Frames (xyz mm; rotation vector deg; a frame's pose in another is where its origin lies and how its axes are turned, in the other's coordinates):
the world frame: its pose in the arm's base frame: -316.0 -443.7 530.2 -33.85 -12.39 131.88
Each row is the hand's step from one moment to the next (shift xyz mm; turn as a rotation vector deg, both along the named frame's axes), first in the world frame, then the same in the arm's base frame.
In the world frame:
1: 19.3 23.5 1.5 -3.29 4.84 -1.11
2: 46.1 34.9 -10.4 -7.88 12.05 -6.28
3: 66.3 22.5 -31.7 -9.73 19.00 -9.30
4: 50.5 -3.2 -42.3 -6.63 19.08 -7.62
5: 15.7 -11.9 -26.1 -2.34 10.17 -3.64
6: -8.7 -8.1 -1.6 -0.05 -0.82 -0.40
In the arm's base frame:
1: -27.3 -3.2 -13.0 -0.44 -5.78 -1.38
2: -45.5 7.2 -36.5 0.38 -14.24 -6.63
3: -40.2 29.8 -58.4 -1.36 -20.55 -10.87
4: -9.3 36.8 -53.9 -4.14 -18.40 -10.50
5: 10.0 19.0 -24.7 -3.15 -8.97 -5.65
6: 11.2 -0.3 4.2 0.73 0.54 -0.07

